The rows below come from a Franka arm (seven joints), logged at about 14 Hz.
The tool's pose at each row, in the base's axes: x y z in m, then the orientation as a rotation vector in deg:
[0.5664 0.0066 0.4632 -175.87 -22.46 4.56]
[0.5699 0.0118 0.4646 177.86 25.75 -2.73]
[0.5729 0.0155 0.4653 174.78 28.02 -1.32]
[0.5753 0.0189 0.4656 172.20 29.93 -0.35]
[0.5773 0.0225 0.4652 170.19 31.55 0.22]
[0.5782 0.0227 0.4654 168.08 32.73 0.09]
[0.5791 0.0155 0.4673 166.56 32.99 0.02]
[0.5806 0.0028 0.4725 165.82 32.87 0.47]
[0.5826 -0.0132 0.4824 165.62 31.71 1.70]
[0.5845 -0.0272 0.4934 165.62 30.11 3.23]
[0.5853 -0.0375 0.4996 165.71 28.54 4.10]
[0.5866 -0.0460 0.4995 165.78 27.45 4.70]
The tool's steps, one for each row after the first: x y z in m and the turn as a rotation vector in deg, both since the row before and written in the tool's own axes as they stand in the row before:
[0.0046 -0.0042 -0.0014 -3.08 0.78 -1.87]
[0.0039 -0.0027 -0.0008 -2.84 0.49 -1.70]
[0.0033 -0.0025 -0.0005 -2.32 0.30 -1.47]
[0.0031 -0.0027 0.0001 -1.74 0.14 -1.26]
[0.0009 0.0002 -0.0002 -1.82 -0.36 -1.04]
[-0.0019 0.0072 -0.0008 -1.41 -0.29 -0.37]
[-0.0036 0.0130 -0.0029 -0.79 0.15 0.01]
[-0.0045 0.0171 -0.0067 -0.55 0.66 0.82]
[-0.0036 0.0156 -0.0080 -0.45 0.86 1.16]
[-0.0029 0.0110 -0.0040 -0.27 0.44 1.11]
[-0.0016 0.0082 0.0018 -0.17 0.31 0.77]

